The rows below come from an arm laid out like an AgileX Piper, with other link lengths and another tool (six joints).
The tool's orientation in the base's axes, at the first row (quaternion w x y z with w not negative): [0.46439, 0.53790, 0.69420, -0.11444]
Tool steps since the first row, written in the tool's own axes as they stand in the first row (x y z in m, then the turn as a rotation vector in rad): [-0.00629, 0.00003, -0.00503, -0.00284, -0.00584, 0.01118]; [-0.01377, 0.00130, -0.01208, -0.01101, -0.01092, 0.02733]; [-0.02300, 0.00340, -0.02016, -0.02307, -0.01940, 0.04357]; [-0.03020, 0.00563, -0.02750, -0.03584, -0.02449, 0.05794]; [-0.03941, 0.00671, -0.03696, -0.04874, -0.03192, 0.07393]
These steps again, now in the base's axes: [-0.00266, -0.00070, 0.00757, 0.00082, -0.01149, -0.00587]; [-0.00533, -0.00035, 0.01757, 0.00483, -0.02936, -0.01009]; [-0.00785, -0.00011, 0.02976, 0.00595, -0.05113, -0.01253]; [-0.00984, 0.00099, 0.04003, 0.00897, -0.07079, -0.01226]; [-0.01395, 0.00175, 0.05260, 0.01085, -0.09251, -0.01356]
